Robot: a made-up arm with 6 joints.
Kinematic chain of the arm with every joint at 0, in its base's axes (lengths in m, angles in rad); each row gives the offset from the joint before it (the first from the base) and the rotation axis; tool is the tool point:
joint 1: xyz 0 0 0.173 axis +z
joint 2: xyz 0 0 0 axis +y
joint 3: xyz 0 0 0.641 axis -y
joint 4: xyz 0 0 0 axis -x
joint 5: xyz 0.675 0 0 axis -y
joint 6: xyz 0 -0.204 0 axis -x
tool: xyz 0 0 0
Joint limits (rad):
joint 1: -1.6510..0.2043
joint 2: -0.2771..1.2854
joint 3: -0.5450..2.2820
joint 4: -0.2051..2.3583
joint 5: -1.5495..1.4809
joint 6: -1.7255..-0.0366
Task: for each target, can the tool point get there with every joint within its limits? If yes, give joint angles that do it. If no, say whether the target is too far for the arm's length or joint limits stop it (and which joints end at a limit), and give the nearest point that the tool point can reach.
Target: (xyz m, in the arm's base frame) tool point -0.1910 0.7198 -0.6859
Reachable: no: joint limits stop it (at a limit: joint 1, joint 2, joint 3, joint 4) | nearest point 0.5395 0.2594 -0.3359 | short by 0.932 m
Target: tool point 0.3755 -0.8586 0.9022
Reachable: yes | joints -1.2004 0.3935 0.3013 1.7642 -0.5339 -0.8312
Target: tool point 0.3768 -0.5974 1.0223
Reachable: yes | joints -1.0797 0.0514 0.0685 1.8211 -0.4256 -0.8378
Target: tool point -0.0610 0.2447 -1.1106
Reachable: no: joint limits stop it (at a limit: joint 1, joint 2, joint 3, joint 4) | nearest point 0.5395 0.2594 -0.3359 | short by 0.980 m
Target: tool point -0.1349 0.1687 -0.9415
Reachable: no: joint limits stop it (at a limit: joint 1, joint 2, joint 3, joint 4) | nearest point -0.2313 -0.3844 -0.2883 | short by 0.861 m
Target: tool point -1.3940 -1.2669 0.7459
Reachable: no: too far | nearest point -0.3007 -1.1945 0.6793 | short by 1.098 m
